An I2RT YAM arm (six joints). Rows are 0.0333 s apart.
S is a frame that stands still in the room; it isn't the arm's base.
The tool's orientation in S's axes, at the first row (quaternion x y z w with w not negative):
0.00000, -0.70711, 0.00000, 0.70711
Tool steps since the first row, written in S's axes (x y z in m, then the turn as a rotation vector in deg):
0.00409, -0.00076, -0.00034, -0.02, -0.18, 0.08
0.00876, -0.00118, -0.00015, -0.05, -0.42, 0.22
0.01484, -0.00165, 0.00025, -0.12, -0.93, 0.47
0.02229, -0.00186, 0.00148, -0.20, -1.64, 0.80
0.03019, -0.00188, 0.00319, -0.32, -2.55, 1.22
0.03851, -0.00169, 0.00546, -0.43, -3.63, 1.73
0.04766, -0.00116, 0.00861, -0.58, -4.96, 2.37
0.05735, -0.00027, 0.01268, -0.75, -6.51, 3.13
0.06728, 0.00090, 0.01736, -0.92, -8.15, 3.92
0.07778, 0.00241, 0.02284, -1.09, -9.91, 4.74
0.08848, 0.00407, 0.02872, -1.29, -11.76, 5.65
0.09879, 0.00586, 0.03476, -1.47, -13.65, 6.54
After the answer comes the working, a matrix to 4 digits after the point.
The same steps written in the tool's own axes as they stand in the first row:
-0.00034, -0.00076, -0.00409, 0.08, -0.18, 0.02
-0.00015, -0.00118, -0.00876, 0.22, -0.42, 0.05
0.00025, -0.00165, -0.01484, 0.47, -0.93, 0.12
0.00148, -0.00186, -0.02229, 0.80, -1.64, 0.20
0.00319, -0.00188, -0.03019, 1.22, -2.55, 0.32
0.00546, -0.00169, -0.03851, 1.73, -3.63, 0.43
0.00861, -0.00116, -0.04766, 2.37, -4.96, 0.58
0.01268, -0.00027, -0.05735, 3.13, -6.51, 0.75
0.01736, 0.00090, -0.06728, 3.92, -8.15, 0.92
0.02284, 0.00241, -0.07778, 4.74, -9.91, 1.09
0.02872, 0.00407, -0.08848, 5.65, -11.76, 1.29
0.03476, 0.00586, -0.09879, 6.54, -13.65, 1.47

The tool's axes in the first row as the columns of a matrix, in S's axes (rounded; the answer above uses it unrounded):
0.0000, 0.0000, -1.0000
0.0000, 1.0000, 0.0000
1.0000, 0.0000, 0.0000

